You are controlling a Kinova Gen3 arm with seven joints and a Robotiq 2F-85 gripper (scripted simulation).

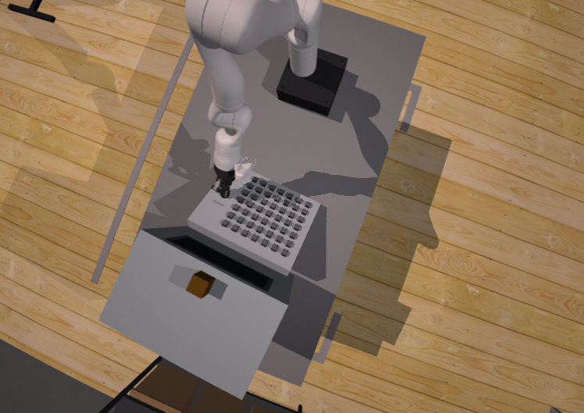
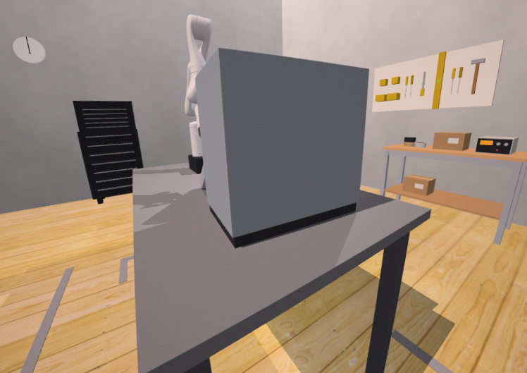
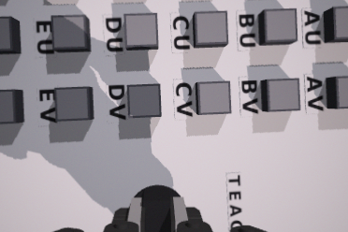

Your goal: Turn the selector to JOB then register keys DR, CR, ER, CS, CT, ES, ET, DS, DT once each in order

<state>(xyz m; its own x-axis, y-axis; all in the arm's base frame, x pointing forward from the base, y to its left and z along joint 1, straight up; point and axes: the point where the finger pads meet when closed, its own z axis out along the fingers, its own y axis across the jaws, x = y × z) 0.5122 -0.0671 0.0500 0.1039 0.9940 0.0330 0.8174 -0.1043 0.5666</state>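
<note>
The black selector knob is 10 mm ahead of my hand, 10 mm to the right of it and 10 mm below it. Also, from my hand: grey keypad panel (40 mm ahead, 110 mm to the left, 60 mm below).
</note>
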